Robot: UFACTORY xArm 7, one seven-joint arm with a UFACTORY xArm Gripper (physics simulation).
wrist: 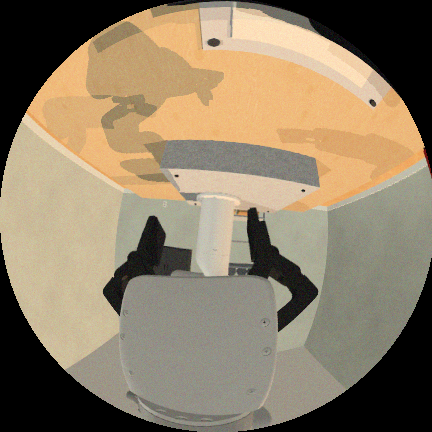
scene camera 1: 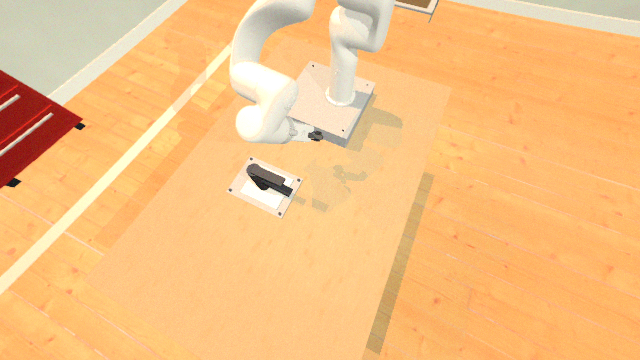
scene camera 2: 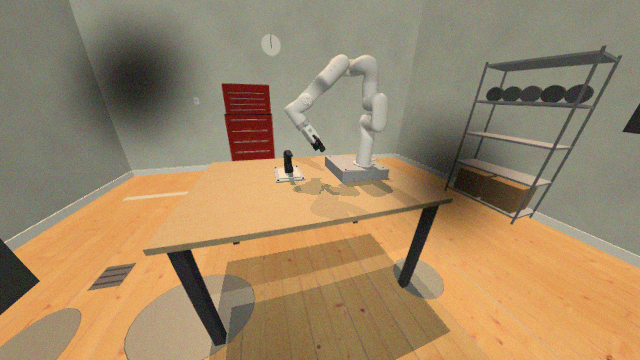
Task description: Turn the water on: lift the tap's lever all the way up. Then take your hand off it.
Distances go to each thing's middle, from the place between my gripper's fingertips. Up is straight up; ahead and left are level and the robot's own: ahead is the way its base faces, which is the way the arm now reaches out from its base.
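Pale base plate (scene camera 1: 234, 189): 17 cm below my hand, 13 cm to the right of it, 16 cm ahead of it.
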